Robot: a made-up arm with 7 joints.
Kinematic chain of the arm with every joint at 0, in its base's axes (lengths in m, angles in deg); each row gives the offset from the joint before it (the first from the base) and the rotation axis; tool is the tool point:
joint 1: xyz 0 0 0.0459 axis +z
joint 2: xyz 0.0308 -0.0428 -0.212 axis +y
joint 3: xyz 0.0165 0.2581 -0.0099 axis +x
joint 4: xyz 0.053 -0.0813 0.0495 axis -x
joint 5: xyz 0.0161 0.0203 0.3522 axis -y
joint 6: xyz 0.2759 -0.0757 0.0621 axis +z
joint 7: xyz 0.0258 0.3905 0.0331 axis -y
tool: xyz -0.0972 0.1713 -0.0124
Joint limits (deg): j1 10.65..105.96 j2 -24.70..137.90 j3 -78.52..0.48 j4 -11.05..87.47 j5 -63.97..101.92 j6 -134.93..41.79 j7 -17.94..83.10
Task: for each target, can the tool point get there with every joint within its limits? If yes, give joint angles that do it. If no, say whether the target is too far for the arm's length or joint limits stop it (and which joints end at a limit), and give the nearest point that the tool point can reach.
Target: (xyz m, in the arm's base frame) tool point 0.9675 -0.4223 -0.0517
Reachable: no: joint limits stop it (at a limit: joint 1, joint 3, joint 4, joint 5, joint 6, joint 7) | nearest point 1.0231 -0.3432 -0.0423 | short by 0.097 m
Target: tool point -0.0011 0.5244 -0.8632
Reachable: yes | joints 71.52 65.23 -50.86 72.39 -35.47 -93.72 -9.68
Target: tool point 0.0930 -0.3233 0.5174
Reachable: no: joint limits stop it (at a limit: joint 2, joint 3, joint 4, joint 5, joint 7) | nearest point 0.1116 -0.3880 0.4851 | short by 0.075 m
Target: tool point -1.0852 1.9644 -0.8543
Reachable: no: too far | nearest point -0.6849 1.2398 -0.5902 | short by 0.869 m
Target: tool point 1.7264 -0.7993 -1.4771
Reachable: no: too far | nearest point 0.9259 -0.2311 -0.8884 | short by 1.145 m
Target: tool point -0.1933 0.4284 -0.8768
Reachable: yes | joints 90.78 58.20 -20.54 30.79 -34.86 -81.72 -8.15
